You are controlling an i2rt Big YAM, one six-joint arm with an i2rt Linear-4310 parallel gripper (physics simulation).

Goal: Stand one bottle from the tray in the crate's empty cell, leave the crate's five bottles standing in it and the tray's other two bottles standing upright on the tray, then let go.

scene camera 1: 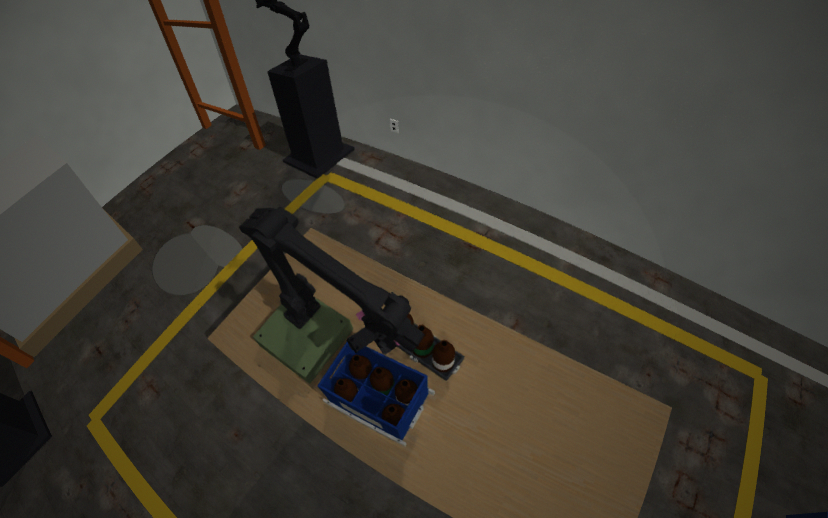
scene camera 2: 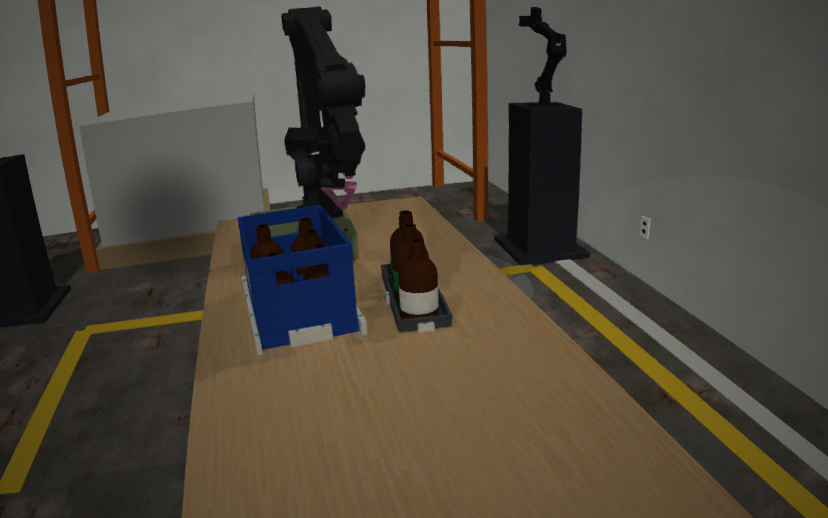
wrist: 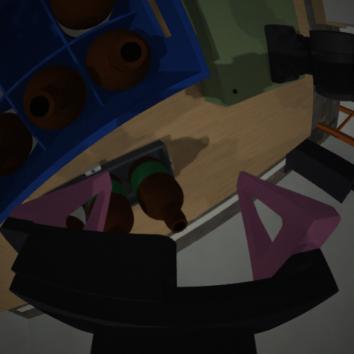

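Where they show: gripper, fingertip midpoint: [scene camera 2: 346,193]; arm's base at its link origin: [scene camera 1: 302,311].
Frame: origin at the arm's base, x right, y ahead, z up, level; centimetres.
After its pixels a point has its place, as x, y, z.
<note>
My gripper [scene camera 2: 341,191] {-4.8, 32.7, 13.9} [wrist: 173,178] is open and empty, its pink fingers wide apart, above and apart from the bottles. The dark tray [scene camera 1: 449,374] {-12.5, 55.2, -5.0} [scene camera 2: 444,315] {-19.4, 55.6, -5.0} [wrist: 135,156] bears three upright brown bottles in a row: a white-labelled one [scene camera 1: 443,352] {-14.4, 51.2, 5.0} [scene camera 2: 417,277] {-14.9, 54.0, 2.7} at the far end from the arm's base, a green-labelled middle one [scene camera 1: 423,337] {-15.2, 42.9, 4.9} [wrist: 117,212], and a green-labelled one [wrist: 156,194] nearest the base. The arm partly hides this row in scene camera 1. The blue crate [scene camera 1: 417,411] {4.2, 54.1, -4.4} [scene camera 2: 305,311] {6.0, 54.1, -1.4} [wrist: 65,150] holds five standing bottles. Its empty cell [scene camera 1: 371,400] {9.6, 39.1, -6.7} is the middle one of the row away from the tray.
The green base plate [scene camera 1: 293,342] {11.1, 5.8, -0.4} [wrist: 240,55] lies beside the crate's near-base end. White brackets [scene camera 1: 364,422] {17.3, 42.7, -4.5} [scene camera 2: 310,334] {5.6, 55.2, -5.6} edge the crate's foot. The crate's walls and dividers stand between the tray's row and the empty cell. The wooden table [scene camera 1: 537,427] {-13.1, 89.8, -7.5} [scene camera 2: 427,415] {-10.0, 81.2, -7.5} bears everything.
</note>
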